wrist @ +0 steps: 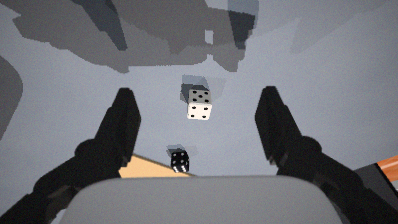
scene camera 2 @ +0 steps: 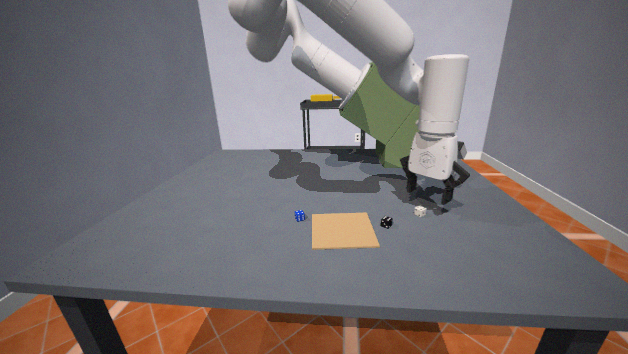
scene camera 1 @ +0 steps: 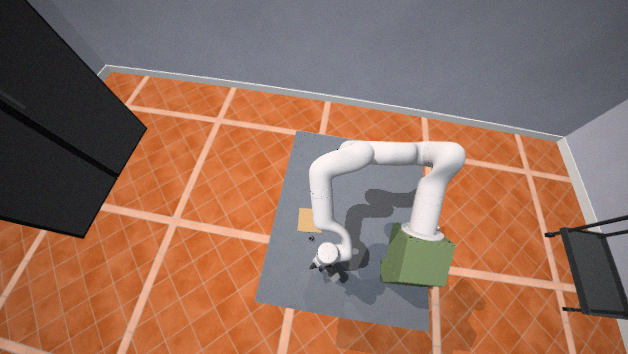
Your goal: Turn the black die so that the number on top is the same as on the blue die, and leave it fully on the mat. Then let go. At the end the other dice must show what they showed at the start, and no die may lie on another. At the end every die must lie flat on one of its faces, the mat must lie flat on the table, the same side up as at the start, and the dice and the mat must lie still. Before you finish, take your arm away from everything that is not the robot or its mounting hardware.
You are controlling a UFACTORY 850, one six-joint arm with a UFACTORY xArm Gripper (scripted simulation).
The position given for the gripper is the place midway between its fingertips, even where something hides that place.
In view: the gripper [scene camera 2: 427, 196] and a tan mat [scene camera 2: 340, 230].
The tan mat is seen too in the wrist view [wrist: 139, 166]. The gripper also shows in the wrist view [wrist: 197, 102].
